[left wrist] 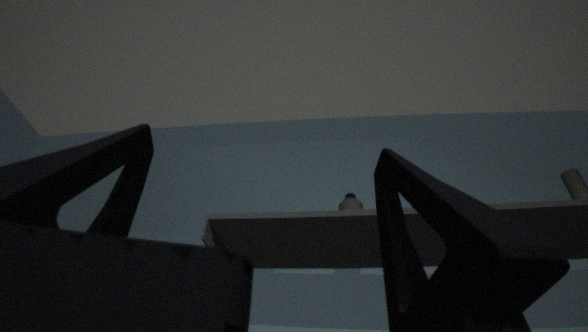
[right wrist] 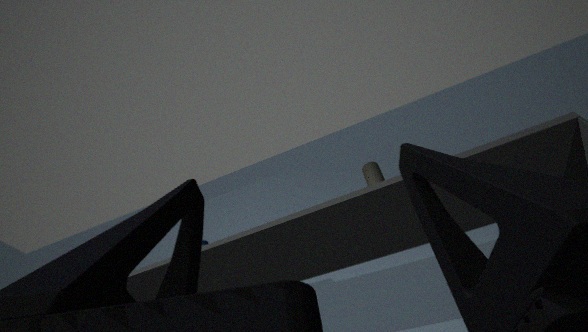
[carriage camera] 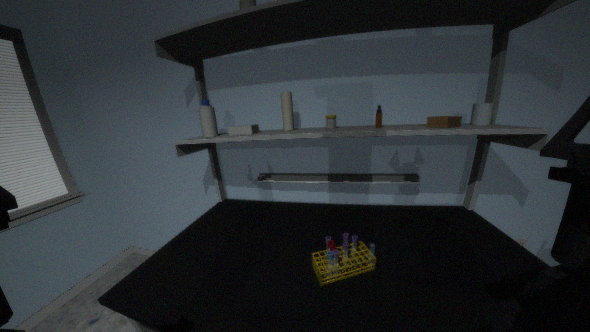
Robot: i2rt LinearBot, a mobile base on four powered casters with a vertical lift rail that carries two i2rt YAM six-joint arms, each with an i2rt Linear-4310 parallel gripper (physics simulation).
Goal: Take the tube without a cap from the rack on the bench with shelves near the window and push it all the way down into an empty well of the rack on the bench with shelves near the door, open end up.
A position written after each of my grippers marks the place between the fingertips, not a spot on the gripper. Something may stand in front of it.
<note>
I see my left gripper (left wrist: pixel 266 148) and my right gripper (right wrist: pixel 298 172).
</note>
